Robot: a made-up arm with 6 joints.
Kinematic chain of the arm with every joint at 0, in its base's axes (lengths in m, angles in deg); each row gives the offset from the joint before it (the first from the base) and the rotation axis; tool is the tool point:
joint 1: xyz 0 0 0.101 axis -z
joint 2: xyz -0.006 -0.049 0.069 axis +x
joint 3: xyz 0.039 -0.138 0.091 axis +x
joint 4: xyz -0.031 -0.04 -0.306 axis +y
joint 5: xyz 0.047 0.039 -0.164 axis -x
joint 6: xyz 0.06 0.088 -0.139 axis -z
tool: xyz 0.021 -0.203 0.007
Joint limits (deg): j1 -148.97..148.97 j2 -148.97..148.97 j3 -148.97..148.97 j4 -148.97..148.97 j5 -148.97..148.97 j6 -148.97..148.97
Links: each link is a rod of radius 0.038 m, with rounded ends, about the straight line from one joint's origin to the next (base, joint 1, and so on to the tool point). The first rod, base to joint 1, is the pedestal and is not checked.
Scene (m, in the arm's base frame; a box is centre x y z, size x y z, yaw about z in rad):
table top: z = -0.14
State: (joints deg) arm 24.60 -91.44 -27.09 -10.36 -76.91 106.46
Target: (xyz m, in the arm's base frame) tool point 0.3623 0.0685 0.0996
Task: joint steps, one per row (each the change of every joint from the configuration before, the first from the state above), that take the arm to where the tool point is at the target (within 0.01 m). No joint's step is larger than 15 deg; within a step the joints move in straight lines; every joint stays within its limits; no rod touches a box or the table.
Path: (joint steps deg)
1: -14.49 0.46 6.82 -13.16 0.74 -7.37
2: -14.49 0.46 6.82 -13.17 0.73 -7.36
3: -14.49 0.46 6.83 -13.16 0.74 -7.37
4: -14.49 0.46 6.82 -13.16 0.74 -7.36
5: -14.49 0.46 6.82 -13.17 0.73 -7.37
6: -14.49 0.47 6.82 -13.16 0.74 -7.36

